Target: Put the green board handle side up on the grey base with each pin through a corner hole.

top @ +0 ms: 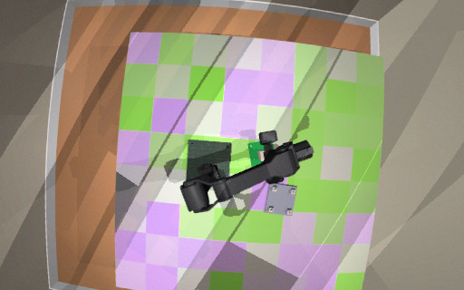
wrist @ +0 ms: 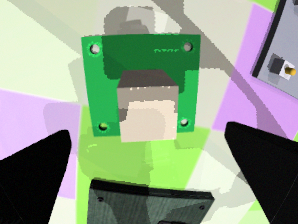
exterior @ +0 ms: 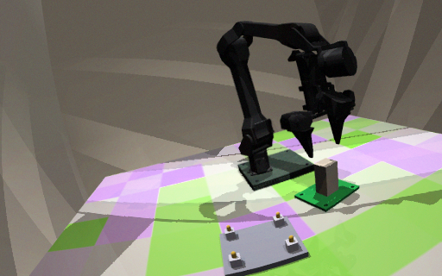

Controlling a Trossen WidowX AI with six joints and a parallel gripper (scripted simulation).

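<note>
Now: gripper tip 8 cm above the green board. The rest, counted from my gripper tip: grey base: 13 cm ahead, 19 cm to the right, 10 cm below.
</note>
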